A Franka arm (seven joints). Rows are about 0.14 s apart.
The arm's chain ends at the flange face. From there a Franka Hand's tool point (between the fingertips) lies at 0.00 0.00 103.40 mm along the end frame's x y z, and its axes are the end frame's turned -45 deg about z.
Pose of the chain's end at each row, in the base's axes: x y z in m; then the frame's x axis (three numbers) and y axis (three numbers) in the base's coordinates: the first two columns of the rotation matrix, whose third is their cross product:
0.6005, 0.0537, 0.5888, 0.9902, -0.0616, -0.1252, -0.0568, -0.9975, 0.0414
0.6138, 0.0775, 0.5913, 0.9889, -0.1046, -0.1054, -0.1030, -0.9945, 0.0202
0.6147, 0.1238, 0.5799, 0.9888, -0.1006, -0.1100, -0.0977, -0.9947, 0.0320
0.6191, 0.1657, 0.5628, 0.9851, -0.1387, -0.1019, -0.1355, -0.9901, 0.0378
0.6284, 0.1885, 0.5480, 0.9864, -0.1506, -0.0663, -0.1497, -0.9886, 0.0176
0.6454, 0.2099, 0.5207, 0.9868, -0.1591, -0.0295, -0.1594, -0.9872, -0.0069
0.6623, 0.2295, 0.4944, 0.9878, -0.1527, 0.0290, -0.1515, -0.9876, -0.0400
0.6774, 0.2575, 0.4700, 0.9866, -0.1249, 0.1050, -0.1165, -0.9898, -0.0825
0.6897, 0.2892, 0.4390, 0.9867, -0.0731, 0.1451, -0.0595, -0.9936, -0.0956
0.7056, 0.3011, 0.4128, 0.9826, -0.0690, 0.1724, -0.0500, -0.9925, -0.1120
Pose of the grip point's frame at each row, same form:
0.5873, 0.0502, 0.4863, 0.7403, 0.6618, -0.1178, 0.6600, -0.7489, -0.0593
0.6027, 0.0766, 0.4885, 0.7721, 0.6293, -0.0888, 0.6264, -0.7772, -0.0602
0.6031, 0.1216, 0.4772, 0.7683, 0.6322, -0.1004, 0.6301, -0.7745, -0.0552
0.6081, 0.1633, 0.4600, 0.7924, 0.6020, -0.0988, 0.6008, -0.7982, -0.0453
0.6213, 0.1877, 0.4448, 0.8033, 0.5926, -0.0593, 0.5916, -0.8055, -0.0344
0.6425, 0.2111, 0.4173, 0.8105, 0.5856, -0.0160, 0.5851, -0.8106, -0.0257
0.6659, 0.2331, 0.3911, 0.8056, 0.5904, 0.0488, 0.5914, -0.8063, -0.0078
0.6892, 0.2647, 0.3675, 0.7800, 0.6116, 0.1326, 0.6153, -0.7882, 0.0159
0.7053, 0.2981, 0.3372, 0.7398, 0.6509, 0.1702, 0.6556, -0.7543, 0.0350
0.7241, 0.3116, 0.3116, 0.7302, 0.6530, 0.2011, 0.6594, -0.7506, 0.0427

